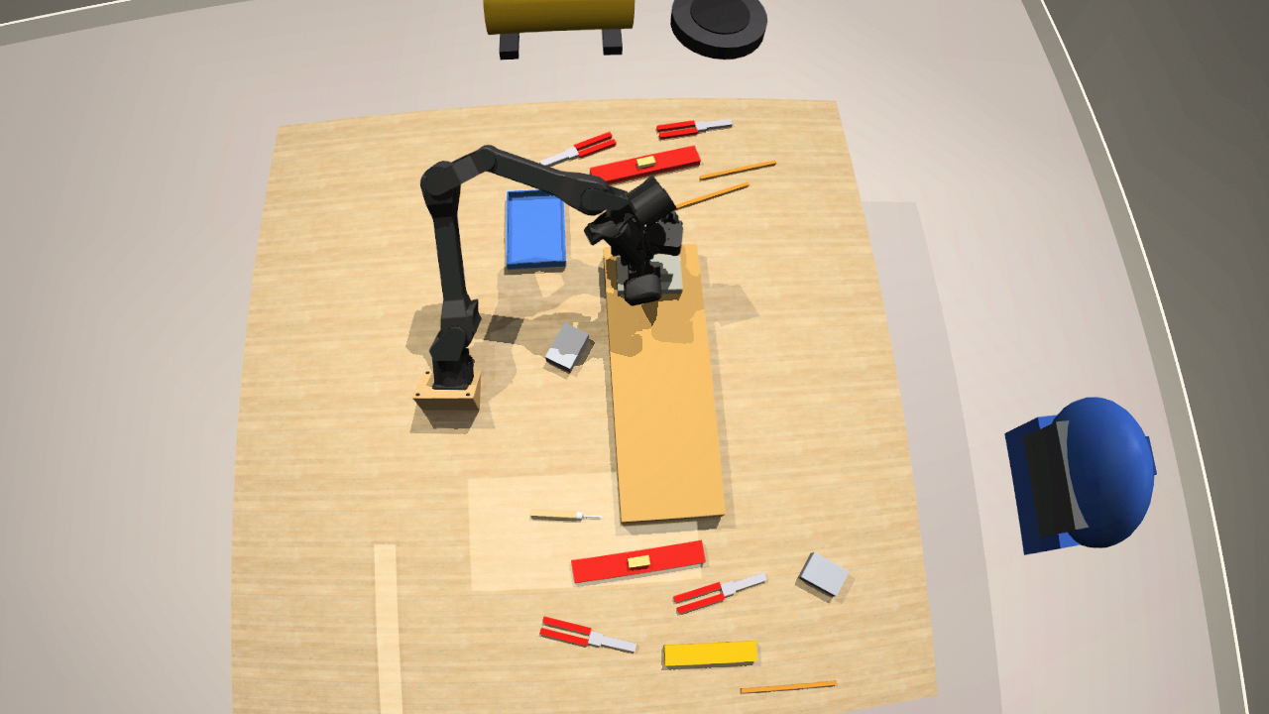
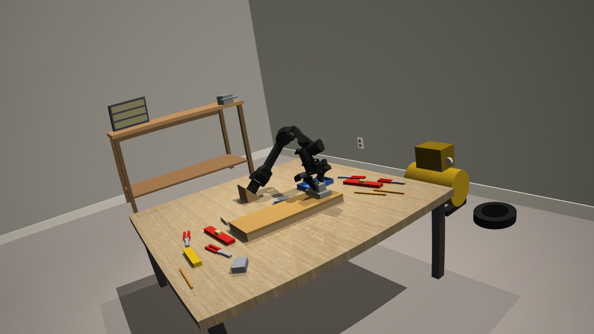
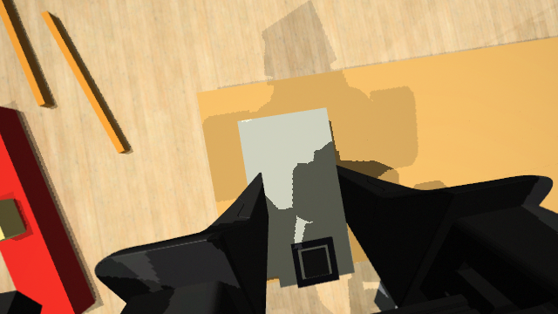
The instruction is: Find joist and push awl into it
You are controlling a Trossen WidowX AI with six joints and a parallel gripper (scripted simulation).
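Now: gripper tip 30 mm past the stud finder and 20 mm below it. Also, from my gripper tip: yellow block 110 mm ahead, 690 mm to the right, 60 mm below; awl 140 mm behind, 450 mm to the right, 60 mm below; blue tray 240 mm behind, 110 mm to the left, 50 mm below.
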